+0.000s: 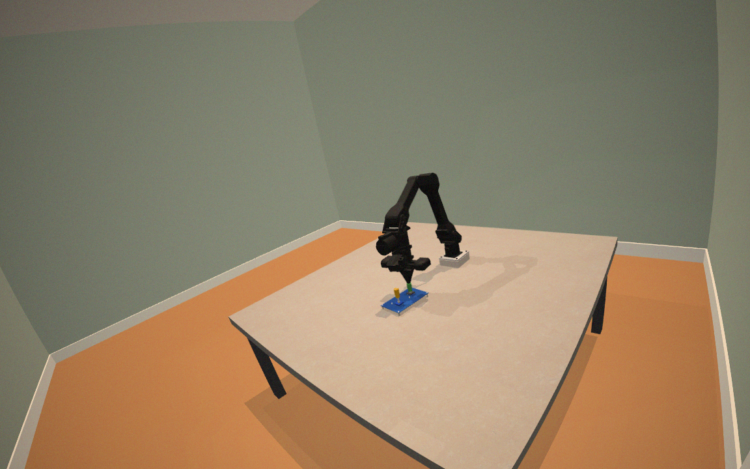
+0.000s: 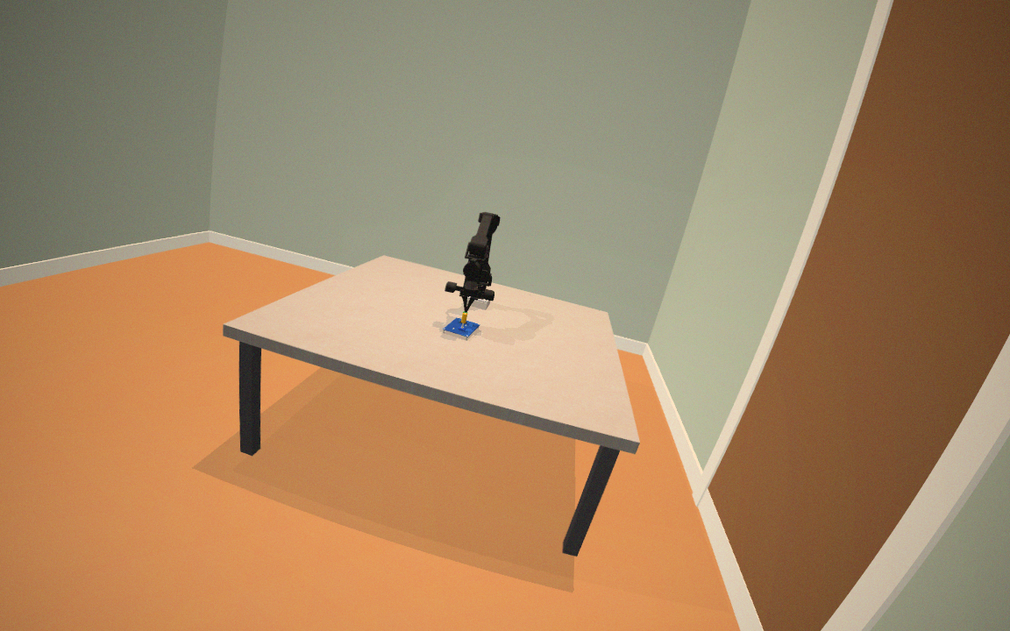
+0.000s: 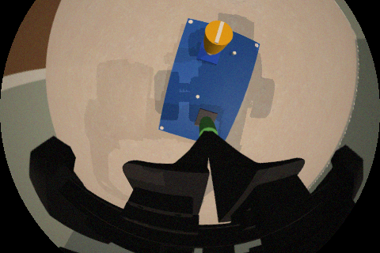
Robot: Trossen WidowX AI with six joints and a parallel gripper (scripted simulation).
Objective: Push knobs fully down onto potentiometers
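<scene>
My gripper tip is now 2 cm above the green knob. Round my gripper tip: orange knob 8 cm ahead, 2 cm to the left, 1 cm above.
</scene>
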